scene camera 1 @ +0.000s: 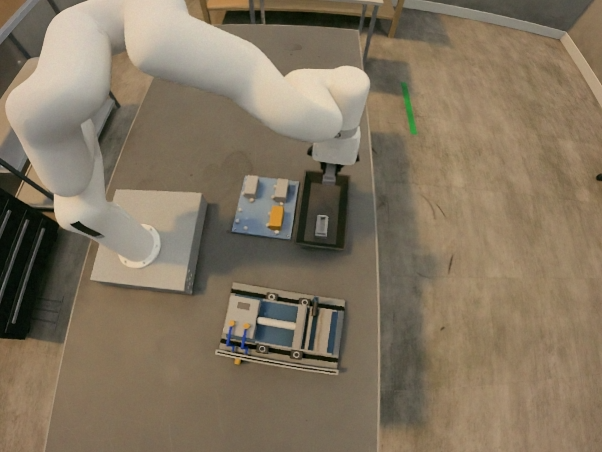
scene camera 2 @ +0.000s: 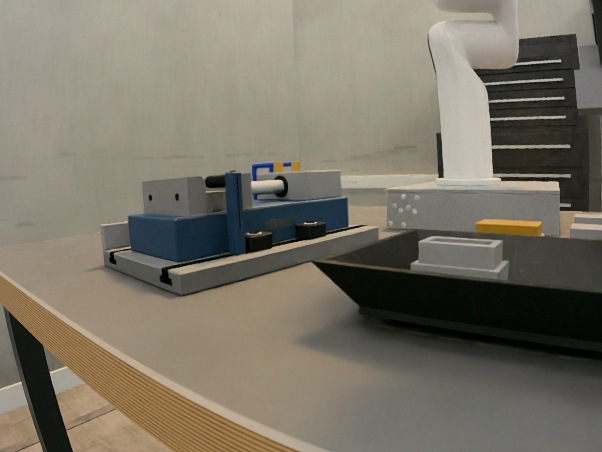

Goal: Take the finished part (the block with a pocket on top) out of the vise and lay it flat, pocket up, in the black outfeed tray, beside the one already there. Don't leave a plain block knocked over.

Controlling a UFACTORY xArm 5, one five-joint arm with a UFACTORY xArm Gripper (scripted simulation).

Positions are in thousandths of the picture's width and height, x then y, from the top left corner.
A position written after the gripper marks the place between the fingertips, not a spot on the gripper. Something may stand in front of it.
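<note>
Scene camera 1 shows the gripper (scene camera 1: 549, 377), while scene camera 2 shows an orange block (scene camera 2: 878, 506).
</note>
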